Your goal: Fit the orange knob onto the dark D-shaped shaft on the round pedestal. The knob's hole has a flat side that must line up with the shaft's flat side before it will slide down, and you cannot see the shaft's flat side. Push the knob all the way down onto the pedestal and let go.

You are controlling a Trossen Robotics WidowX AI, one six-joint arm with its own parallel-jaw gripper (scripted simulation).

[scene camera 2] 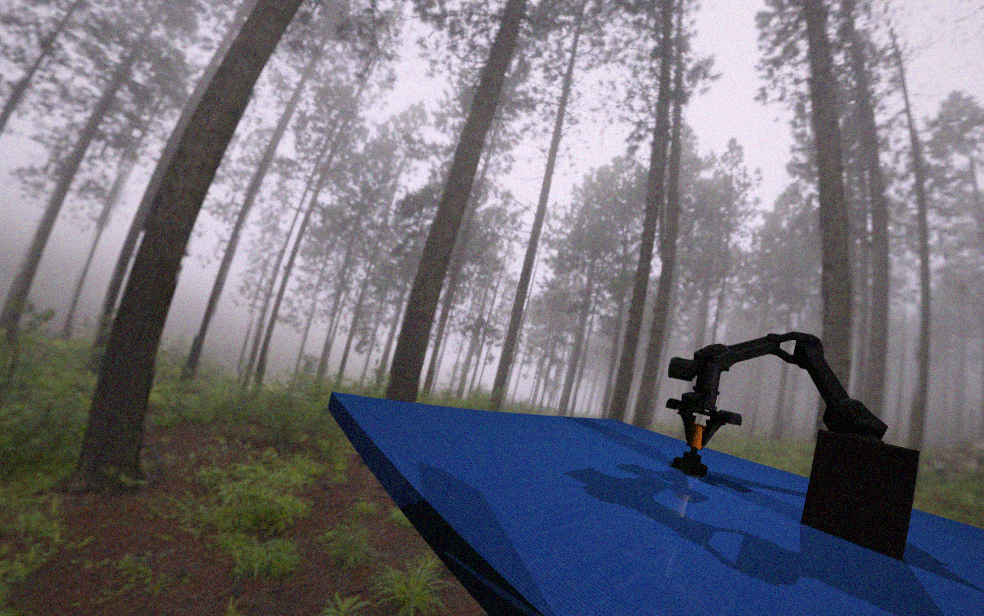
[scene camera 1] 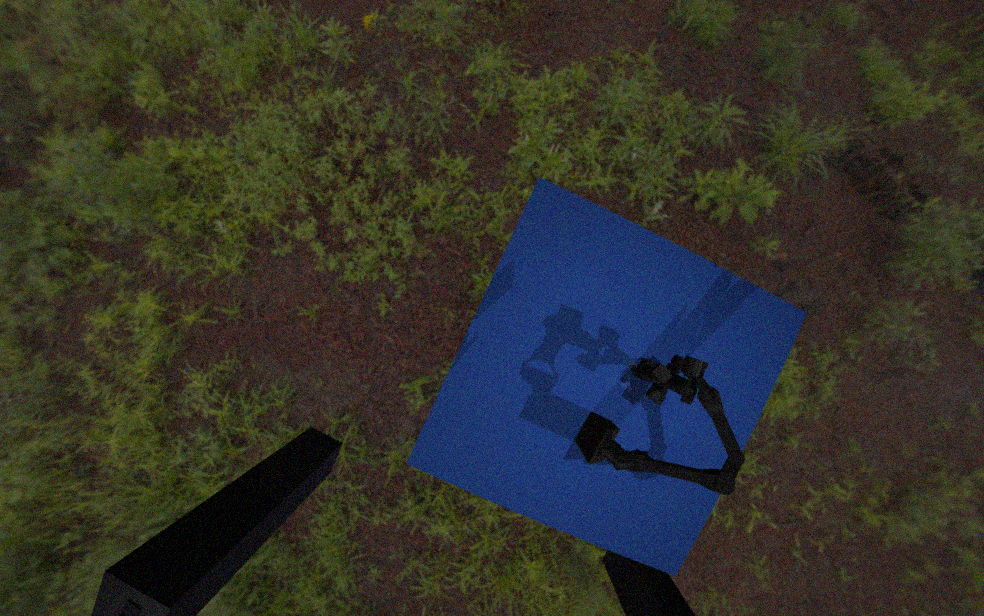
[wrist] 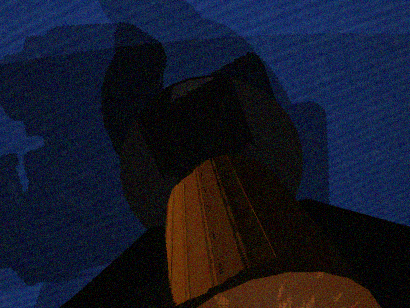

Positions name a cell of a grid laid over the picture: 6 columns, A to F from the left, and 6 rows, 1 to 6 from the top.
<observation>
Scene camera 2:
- my gripper: E5
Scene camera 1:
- my gripper: D4
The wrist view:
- my gripper: D5
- dark round pedestal: C3
</observation>
